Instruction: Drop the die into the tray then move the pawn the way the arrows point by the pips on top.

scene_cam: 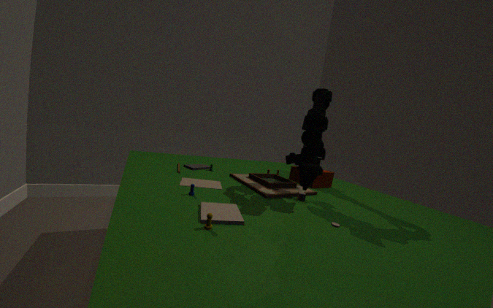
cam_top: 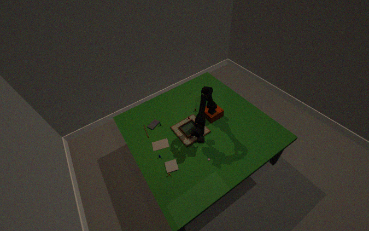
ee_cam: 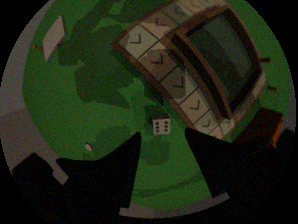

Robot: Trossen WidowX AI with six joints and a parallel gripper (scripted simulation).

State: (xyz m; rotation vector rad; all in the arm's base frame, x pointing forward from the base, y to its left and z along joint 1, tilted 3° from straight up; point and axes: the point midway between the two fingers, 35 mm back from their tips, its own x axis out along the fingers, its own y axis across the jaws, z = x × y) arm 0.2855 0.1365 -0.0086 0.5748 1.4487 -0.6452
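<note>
My gripper tip is 3 cm above the white die. The rest, counted from my gripper tip: dark dice tray: 17 cm to the right, 4 cm below, 2 cm behind; then small white disc: 18 cm to the left, 8 cm ahead, 4 cm below; then blue pawn: 37 cm ahead, 14 cm to the right, 3 cm below.
</note>
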